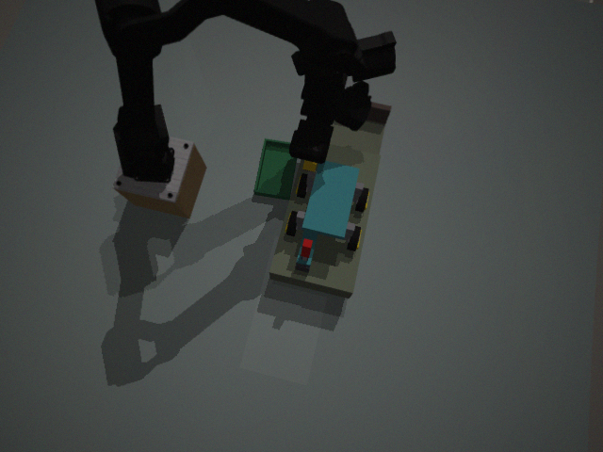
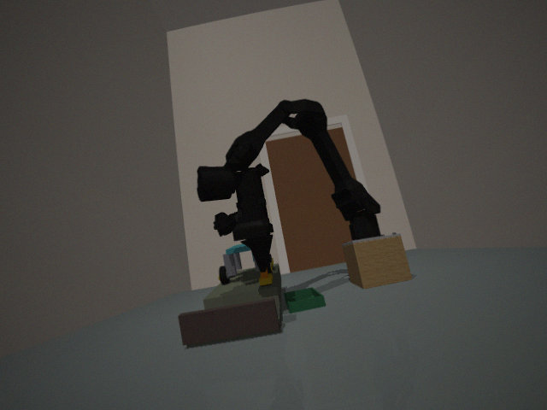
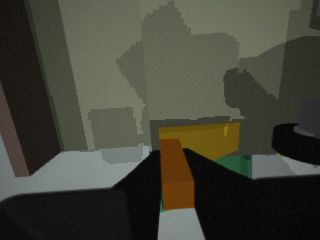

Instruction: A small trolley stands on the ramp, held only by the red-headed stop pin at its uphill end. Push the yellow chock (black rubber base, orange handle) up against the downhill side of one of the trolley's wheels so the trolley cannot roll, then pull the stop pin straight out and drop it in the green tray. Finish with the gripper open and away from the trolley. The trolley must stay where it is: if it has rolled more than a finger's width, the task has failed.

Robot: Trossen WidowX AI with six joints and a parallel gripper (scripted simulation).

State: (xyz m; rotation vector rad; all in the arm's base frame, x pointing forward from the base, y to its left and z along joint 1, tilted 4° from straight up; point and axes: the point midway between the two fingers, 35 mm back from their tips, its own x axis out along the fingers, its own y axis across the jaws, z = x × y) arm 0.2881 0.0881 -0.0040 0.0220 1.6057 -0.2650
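Right now the red-headed stop pin is 10 mm behind my gripper tip, 230 mm to the right of it and 40 mm above it. From my gripper tip the other things lie so: green tray (80 mm behind, 40 mm to the right, 100 mm below); dark brown end wall (70 mm ahead, 100 mm to the left, 60 mm below); yellow chock (20 mm to the right, 10 mm below).
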